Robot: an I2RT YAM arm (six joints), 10 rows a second.
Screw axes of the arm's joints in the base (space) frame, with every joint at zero. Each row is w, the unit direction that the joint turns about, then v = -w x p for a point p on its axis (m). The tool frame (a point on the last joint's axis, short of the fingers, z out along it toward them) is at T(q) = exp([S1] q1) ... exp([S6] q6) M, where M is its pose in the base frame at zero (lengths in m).
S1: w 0 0 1 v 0.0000 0.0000 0.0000
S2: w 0 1 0 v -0.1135 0.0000 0.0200
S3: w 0 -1 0 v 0.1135 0.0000 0.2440
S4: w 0 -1 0 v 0.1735 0.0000 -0.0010
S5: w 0 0 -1 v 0.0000 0.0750 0.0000
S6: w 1 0 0 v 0.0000 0.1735 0.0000
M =
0 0 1 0.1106
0 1 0 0.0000
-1 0 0 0.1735
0 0 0 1
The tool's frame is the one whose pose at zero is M.
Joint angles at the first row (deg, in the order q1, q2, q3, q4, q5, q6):
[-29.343, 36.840, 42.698, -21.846, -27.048, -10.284]
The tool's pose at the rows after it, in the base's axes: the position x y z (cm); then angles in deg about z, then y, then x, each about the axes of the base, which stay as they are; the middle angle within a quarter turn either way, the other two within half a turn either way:
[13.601, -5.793, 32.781, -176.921, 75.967, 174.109]
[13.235, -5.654, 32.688, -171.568, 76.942, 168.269]
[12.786, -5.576, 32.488, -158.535, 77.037, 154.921]
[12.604, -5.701, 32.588, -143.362, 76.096, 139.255]
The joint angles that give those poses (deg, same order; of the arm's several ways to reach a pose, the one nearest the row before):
[-29.343, 36.554, 42.653, -21.803, -26.983, -10.262]
[-29.342, 35.048, 41.670, -20.862, -25.932, -9.934]
[-29.343, 33.235, 40.447, -19.987, -23.245, -9.300]
[-29.342, 32.469, 39.966, -18.655, -19.813, -8.776]

